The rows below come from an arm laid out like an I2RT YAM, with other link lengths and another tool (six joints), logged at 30 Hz.
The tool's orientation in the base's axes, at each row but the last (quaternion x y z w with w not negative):
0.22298, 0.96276, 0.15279, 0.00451
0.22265, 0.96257, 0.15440, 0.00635
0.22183, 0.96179, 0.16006, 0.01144
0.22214, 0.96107, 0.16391, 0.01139
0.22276, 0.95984, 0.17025, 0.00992
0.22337, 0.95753, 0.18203, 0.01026
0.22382, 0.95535, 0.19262, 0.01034
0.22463, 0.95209, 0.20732, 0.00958
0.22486, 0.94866, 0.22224, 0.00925
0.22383, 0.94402, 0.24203, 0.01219
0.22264, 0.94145, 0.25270, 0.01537
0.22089, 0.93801, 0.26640, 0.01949
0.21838, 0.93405, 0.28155, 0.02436
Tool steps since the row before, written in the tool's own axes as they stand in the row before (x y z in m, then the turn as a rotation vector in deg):
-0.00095, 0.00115, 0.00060, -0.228, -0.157, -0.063
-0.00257, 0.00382, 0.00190, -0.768, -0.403, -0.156
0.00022, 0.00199, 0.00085, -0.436, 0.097, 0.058
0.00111, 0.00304, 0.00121, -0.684, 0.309, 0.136
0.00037, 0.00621, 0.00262, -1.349, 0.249, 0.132
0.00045, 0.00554, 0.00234, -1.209, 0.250, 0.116
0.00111, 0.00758, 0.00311, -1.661, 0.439, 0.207
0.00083, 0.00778, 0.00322, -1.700, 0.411, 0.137
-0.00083, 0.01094, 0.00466, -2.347, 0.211, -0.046
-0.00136, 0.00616, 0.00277, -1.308, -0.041, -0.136
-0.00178, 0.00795, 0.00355, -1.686, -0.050, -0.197
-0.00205, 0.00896, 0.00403, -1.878, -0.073, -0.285
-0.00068, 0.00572, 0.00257, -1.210, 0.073, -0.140
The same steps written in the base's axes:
0.00139, 0.00075, -0.00029, 0.133, -0.251, 0.000
0.00410, 0.00271, -0.00081, 0.507, -0.720, -0.016
0.00072, 0.00204, -0.00017, 0.439, -0.088, -0.046
0.00040, 0.00343, -0.00011, 0.760, 0.009, -0.065
0.00255, 0.00624, -0.00039, 1.333, -0.329, -0.118
0.00218, 0.00562, -0.00020, 1.206, -0.273, -0.095
0.00254, 0.00787, 0.00002, 1.702, -0.279, -0.138
0.00291, 0.00794, 0.00022, 1.718, -0.346, -0.089
0.00592, 0.01034, 0.00039, 2.193, -0.861, -0.062
0.00415, 0.00549, 0.00029, 1.142, -0.654, -0.011
0.00538, 0.00705, 0.00059, 1.470, -0.851, 0.007
0.00609, 0.00792, 0.00093, 1.620, -0.993, 0.055
0.00330, 0.00531, 0.00086, 1.098, -0.528, 0.063

